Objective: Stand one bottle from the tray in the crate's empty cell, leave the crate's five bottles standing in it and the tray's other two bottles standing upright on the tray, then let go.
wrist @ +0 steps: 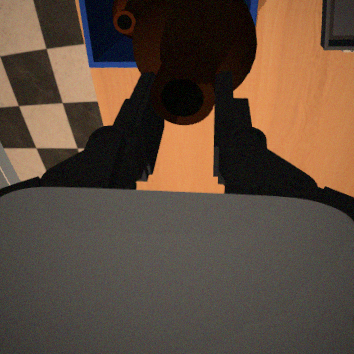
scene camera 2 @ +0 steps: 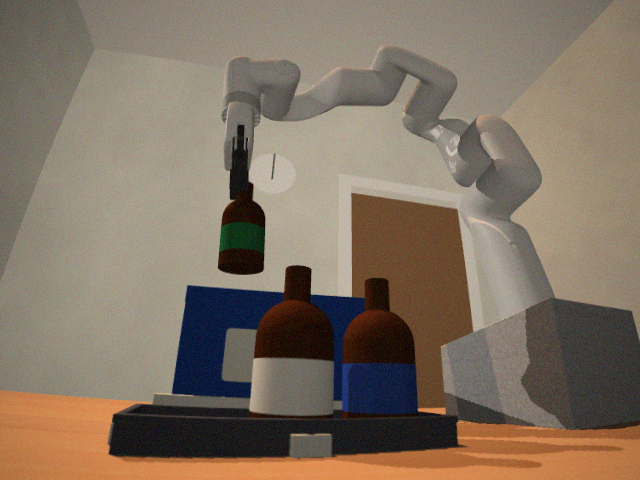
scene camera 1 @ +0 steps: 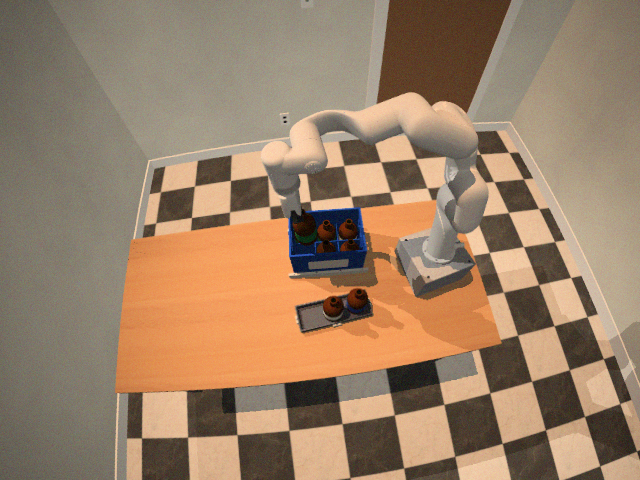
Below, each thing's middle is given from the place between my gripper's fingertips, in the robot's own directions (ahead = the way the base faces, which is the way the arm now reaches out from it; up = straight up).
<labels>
I see my gripper 80 mm past the pale strip point(scene camera 2: 158, 398), 60 mm to the right of it and 340 mm above it. From my hand the other things lie so: blue-labelled bottle point(scene camera 2: 379, 380) 170 mm behind, 210 mm to the left, 270 mm below.
</labels>
